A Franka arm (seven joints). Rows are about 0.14 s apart.
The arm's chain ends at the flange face. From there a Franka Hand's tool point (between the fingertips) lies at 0.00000 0.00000 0.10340 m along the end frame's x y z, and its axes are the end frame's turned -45 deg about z.
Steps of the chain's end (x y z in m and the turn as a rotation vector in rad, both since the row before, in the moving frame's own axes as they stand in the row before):
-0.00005 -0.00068 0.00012 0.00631 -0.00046 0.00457
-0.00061 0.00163 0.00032 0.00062 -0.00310 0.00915
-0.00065 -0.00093 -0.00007 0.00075 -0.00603 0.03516
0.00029 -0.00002 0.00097 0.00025 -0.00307 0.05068
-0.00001 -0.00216 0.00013 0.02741 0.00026 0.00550
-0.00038 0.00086 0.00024 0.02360 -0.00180 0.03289
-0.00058 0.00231 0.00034 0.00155 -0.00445 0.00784
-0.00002 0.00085 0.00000 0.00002 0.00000 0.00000
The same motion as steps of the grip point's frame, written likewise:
0.00087 -0.00101 0.00012 0.00479 0.00414 0.00457
-0.00176 0.00045 0.00032 0.00263 -0.00175 0.00915
-0.00018 -0.00162 -0.00007 0.00479 -0.00373 0.03516
0.00002 -0.00006 0.00097 0.00235 -0.00199 0.05068
0.00355 -0.00351 0.00009 0.01920 0.01957 0.00550
0.00075 -0.00149 0.00021 0.01796 0.01541 0.03289
-0.00225 0.00078 0.00034 0.00424 -0.00205 0.00784
-0.00061 0.00059 0.00000 0.00001 0.00001 0.00000

